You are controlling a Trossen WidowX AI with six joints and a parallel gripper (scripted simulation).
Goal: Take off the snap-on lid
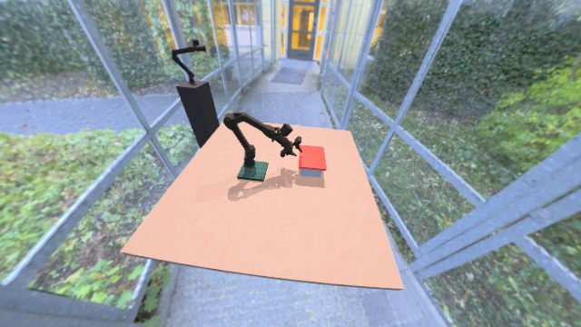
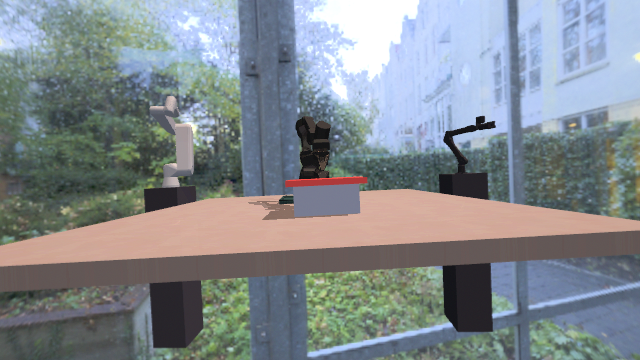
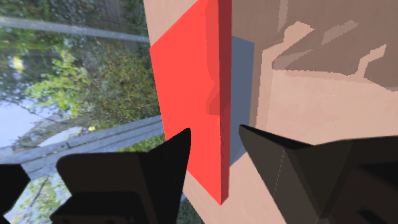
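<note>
Right now my gripper tip is 90 mm short of the red lid, 10 mm to the right of it and 10 mm above it. The rest, counted from my gripper tip: grey storage box: 90 mm ahead, 10 mm to the left, 60 mm below.
</note>
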